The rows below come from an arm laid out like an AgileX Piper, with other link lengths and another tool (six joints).
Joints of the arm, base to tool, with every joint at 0 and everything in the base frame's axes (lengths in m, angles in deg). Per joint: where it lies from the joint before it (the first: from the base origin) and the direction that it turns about. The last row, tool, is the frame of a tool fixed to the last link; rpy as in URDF.
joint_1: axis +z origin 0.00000 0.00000 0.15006
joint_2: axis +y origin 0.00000 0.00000 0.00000
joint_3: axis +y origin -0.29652 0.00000 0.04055
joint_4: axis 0.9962 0 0.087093 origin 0.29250 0.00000 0.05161
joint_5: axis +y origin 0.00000 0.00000 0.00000
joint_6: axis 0.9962 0 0.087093 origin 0.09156 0.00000 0.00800
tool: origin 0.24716 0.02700 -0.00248 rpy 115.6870 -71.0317 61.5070
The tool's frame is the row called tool.
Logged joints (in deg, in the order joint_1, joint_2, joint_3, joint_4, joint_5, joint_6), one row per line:
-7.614, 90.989, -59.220, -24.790, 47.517, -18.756
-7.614, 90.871, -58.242, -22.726, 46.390, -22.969
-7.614, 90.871, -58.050, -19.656, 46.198, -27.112
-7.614, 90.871, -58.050, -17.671, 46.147, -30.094
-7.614, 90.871, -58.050, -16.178, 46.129, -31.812
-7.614, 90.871, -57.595, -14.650, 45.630, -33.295
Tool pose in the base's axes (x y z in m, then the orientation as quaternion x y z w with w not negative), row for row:
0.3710, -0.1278, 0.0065, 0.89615, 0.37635, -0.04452, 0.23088
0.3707, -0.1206, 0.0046, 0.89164, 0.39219, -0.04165, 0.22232
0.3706, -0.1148, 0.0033, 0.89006, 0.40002, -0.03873, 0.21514
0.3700, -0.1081, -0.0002, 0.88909, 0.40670, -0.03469, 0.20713
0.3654, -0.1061, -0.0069, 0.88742, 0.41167, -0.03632, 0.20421
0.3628, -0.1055, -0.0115, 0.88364, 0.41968, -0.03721, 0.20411
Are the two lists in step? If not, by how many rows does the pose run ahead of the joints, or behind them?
The pose runs 2 rows ahead of the joints: the pose in row i belongs to the joints in row i + 2.
